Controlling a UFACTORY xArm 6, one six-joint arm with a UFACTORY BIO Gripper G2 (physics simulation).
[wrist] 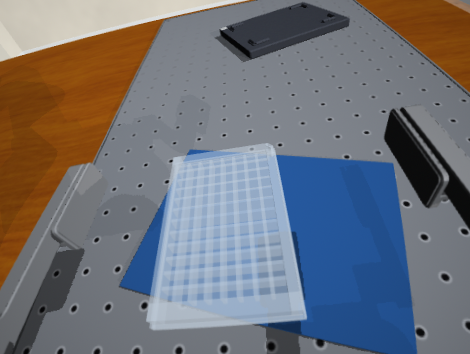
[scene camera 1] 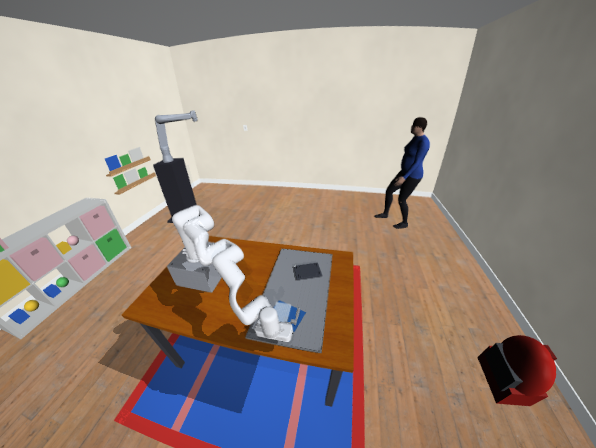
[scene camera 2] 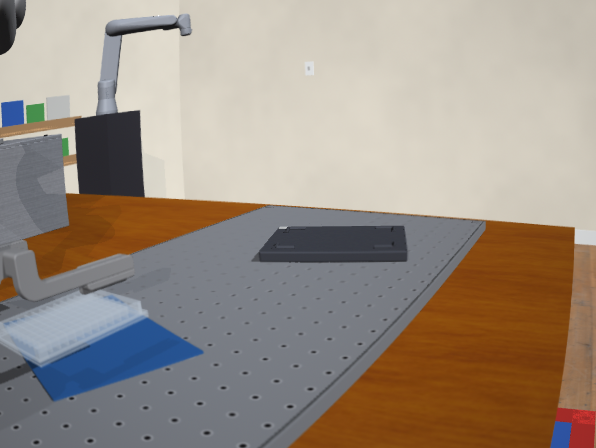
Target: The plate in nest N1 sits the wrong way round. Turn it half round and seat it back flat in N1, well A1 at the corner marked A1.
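The clear well plate (scene camera 1: 282, 311) (scene camera 2: 75, 325) (wrist: 225, 235) rests on the blue sheet (scene camera 2: 125, 355) (wrist: 340, 210), partly over its left and near edges. Its well labels cannot be read. My gripper (wrist: 248, 182) is open, one finger off each long side of the plate, with a wider gap on the right, touching neither side. One finger also shows above the plate in scene camera 2. The dark nest (scene camera 1: 307, 271) (scene camera 2: 335, 242) (wrist: 285, 30) stands farther back with no plate in it. It has raised corner pieces and a small white mark (scene camera 2: 283, 228) (wrist: 223, 29) at one corner. No nest label is readable.
The grey perforated board (scene camera 1: 315, 295) (scene camera 2: 280, 320) (wrist: 320, 95) carries the sheet and nest, on the wooden table (scene camera 1: 245, 280) (scene camera 2: 450, 300). The arm's grey base block (scene camera 1: 192, 275) stands at the table's left. A person (scene camera 1: 415, 160) stands beyond the table.
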